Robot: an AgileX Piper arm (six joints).
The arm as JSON. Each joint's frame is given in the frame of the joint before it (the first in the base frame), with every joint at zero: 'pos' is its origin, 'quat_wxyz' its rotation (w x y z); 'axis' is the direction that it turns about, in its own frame. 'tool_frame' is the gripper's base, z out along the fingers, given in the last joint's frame.
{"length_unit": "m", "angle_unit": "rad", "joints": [
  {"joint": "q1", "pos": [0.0, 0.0, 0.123], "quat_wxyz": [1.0, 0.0, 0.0, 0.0], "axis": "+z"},
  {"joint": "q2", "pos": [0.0, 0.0, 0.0], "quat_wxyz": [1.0, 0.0, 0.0, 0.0], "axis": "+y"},
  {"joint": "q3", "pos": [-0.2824, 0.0, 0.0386], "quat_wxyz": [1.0, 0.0, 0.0, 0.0], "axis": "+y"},
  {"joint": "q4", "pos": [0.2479, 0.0, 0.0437], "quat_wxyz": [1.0, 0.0, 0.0, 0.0], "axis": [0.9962, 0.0, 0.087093]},
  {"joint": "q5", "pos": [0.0, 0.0, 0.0], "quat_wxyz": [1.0, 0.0, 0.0, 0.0], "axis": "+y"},
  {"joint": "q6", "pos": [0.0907, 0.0, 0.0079], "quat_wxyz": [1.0, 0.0, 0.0, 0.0], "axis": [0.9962, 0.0, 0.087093]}
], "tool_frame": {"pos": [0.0, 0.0, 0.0], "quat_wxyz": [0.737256, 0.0, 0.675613, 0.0]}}
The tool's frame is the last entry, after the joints.
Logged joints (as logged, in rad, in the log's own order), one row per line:
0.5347, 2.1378, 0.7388, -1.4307, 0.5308, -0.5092
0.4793, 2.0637, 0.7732, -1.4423, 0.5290, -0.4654
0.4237, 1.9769, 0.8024, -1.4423, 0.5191, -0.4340
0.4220, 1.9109, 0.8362, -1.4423, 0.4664, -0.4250
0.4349, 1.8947, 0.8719, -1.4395, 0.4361, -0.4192
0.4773, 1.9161, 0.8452, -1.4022, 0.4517, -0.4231
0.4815, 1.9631, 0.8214, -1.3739, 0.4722, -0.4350
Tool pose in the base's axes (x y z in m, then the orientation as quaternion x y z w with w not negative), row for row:
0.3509, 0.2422, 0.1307, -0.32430, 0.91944, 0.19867, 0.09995
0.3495, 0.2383, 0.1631, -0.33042, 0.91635, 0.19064, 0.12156
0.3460, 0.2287, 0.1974, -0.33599, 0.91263, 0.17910, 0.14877
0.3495, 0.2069, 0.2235, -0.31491, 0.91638, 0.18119, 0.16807
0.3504, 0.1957, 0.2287, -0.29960, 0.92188, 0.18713, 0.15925
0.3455, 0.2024, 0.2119, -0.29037, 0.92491, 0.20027, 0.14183
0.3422, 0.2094, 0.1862, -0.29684, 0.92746, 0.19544, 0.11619
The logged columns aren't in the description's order. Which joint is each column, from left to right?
Columns, left to right: q4, q2, q5, q3, q1, q6.
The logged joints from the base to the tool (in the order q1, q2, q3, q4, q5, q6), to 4 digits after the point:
0.5308, 2.1378, -1.4307, 0.5347, 0.7388, -0.5092
0.5290, 2.0637, -1.4423, 0.4793, 0.7732, -0.4654
0.5191, 1.9769, -1.4423, 0.4237, 0.8024, -0.4340
0.4664, 1.9109, -1.4423, 0.4220, 0.8362, -0.4250
0.4361, 1.8947, -1.4395, 0.4349, 0.8719, -0.4192
0.4517, 1.9161, -1.4022, 0.4773, 0.8452, -0.4231
0.4722, 1.9631, -1.3739, 0.4815, 0.8214, -0.4350

